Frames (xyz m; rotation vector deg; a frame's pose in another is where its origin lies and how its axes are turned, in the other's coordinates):
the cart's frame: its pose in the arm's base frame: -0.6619 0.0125 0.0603 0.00 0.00 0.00
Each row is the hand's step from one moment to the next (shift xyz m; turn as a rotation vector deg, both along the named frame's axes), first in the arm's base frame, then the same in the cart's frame.
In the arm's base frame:
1: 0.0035 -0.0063 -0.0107 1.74 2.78 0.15
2: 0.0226 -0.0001 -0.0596 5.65 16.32 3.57
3: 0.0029 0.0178 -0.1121 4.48 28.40 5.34
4: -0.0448 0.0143 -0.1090 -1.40 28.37 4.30
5: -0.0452 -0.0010 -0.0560 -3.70 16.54 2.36
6: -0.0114 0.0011 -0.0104 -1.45 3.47 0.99
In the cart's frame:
1: 0.0035 -0.0063 -0.0107 1.74 2.78 0.15
2: 0.0226 -0.0001 -0.0596 5.65 16.32 3.57
3: 0.0029 0.0178 -0.1121 4.48 28.40 5.34
4: -0.0448 0.0143 -0.1090 -1.40 28.37 4.30
5: -0.0452 -0.0010 -0.0560 -3.70 16.54 2.36
6: -0.0114 0.0011 -0.0104 -1.45 3.47 0.99

